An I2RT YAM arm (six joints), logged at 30 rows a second.
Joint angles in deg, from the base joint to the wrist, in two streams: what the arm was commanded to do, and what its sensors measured. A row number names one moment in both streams.
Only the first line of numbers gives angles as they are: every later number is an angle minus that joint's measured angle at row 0.
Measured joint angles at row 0:
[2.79 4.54 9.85 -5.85 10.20 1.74]
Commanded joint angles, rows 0 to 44:
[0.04 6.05 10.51 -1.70 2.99 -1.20]
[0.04 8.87 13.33 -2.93 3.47 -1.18]
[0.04 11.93 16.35 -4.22 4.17 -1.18]
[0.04 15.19 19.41 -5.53 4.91 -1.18]
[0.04 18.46 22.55 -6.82 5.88 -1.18]
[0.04 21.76 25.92 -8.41 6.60 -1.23]
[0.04 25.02 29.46 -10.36 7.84 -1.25]
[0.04 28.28 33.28 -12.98 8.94 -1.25]
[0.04 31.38 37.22 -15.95 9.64 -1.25]
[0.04 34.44 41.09 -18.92 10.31 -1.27]
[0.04 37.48 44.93 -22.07 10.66 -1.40]
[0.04 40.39 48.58 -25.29 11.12 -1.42]
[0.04 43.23 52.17 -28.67 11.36 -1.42]
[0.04 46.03 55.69 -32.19 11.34 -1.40]
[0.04 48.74 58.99 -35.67 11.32 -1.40]
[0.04 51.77 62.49 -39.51 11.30 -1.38]
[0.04 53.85 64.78 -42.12 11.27 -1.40]
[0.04 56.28 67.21 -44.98 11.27 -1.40]
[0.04 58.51 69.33 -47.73 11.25 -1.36]
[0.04 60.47 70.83 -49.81 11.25 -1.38]
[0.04 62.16 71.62 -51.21 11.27 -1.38]
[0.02 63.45 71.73 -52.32 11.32 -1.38]
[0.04 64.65 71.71 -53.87 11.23 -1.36]
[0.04 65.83 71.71 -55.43 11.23 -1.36]
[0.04 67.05 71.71 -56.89 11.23 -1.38]
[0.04 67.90 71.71 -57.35 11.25 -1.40]
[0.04 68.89 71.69 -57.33 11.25 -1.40]
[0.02 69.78 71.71 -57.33 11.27 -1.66]
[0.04 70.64 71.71 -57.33 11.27 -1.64]
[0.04 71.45 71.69 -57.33 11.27 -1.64]
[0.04 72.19 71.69 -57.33 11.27 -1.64]
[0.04 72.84 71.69 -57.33 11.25 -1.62]
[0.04 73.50 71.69 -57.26 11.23 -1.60]
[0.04 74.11 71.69 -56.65 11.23 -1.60]
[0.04 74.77 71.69 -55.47 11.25 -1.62]
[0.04 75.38 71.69 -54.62 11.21 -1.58]
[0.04 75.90 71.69 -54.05 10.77 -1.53]
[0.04 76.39 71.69 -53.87 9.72 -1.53]
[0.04 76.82 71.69 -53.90 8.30 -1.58]
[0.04 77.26 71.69 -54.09 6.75 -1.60]
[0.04 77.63 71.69 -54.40 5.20 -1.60]
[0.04 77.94 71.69 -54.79 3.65 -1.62]
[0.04 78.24 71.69 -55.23 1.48 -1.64]
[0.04 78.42 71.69 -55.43 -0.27 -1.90]
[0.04 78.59 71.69 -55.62 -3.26 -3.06]
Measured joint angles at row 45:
[0.00 78.00 70.86 -55.10 4.63 -1.69]
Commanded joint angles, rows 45 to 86:
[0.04 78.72 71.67 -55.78 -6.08 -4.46]
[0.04 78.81 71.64 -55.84 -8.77 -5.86]
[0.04 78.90 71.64 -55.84 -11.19 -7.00]
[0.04 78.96 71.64 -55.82 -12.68 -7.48]
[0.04 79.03 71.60 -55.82 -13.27 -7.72]
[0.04 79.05 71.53 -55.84 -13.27 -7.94]
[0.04 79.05 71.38 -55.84 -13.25 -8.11]
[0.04 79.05 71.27 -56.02 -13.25 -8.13]
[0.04 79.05 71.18 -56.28 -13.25 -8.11]
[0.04 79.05 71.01 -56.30 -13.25 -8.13]
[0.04 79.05 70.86 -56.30 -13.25 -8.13]
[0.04 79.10 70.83 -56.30 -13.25 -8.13]
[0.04 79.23 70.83 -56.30 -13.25 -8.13]
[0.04 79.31 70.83 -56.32 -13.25 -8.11]
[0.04 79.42 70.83 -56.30 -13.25 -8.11]
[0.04 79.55 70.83 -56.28 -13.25 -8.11]
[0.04 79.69 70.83 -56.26 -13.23 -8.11]
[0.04 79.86 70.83 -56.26 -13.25 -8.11]
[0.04 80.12 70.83 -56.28 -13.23 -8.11]
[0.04 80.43 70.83 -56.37 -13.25 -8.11]
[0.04 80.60 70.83 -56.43 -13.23 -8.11]
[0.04 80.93 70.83 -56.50 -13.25 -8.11]
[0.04 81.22 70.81 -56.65 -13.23 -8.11]
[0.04 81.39 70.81 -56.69 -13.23 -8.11]
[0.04 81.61 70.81 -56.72 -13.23 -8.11]
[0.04 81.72 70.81 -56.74 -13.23 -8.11]
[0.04 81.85 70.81 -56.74 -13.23 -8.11]
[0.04 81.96 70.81 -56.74 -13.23 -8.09]
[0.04 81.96 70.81 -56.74 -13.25 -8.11]
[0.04 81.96 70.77 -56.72 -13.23 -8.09]
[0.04 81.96 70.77 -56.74 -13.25 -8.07]
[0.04 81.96 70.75 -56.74 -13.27 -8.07]
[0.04 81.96 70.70 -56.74 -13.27 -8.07]
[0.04 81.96 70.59 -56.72 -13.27 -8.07]
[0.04 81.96 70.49 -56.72 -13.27 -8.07]
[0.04 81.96 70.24 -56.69 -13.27 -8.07]
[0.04 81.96 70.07 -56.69 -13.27 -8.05]
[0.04 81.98 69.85 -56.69 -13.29 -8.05]
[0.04 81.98 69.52 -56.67 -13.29 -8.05]
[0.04 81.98 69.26 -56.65 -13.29 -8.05]
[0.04 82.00 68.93 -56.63 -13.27 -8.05]
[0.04 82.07 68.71 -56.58 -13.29 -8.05]
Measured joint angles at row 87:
[0.00 81.72 70.03 -56.54 -12.13 -7.59]
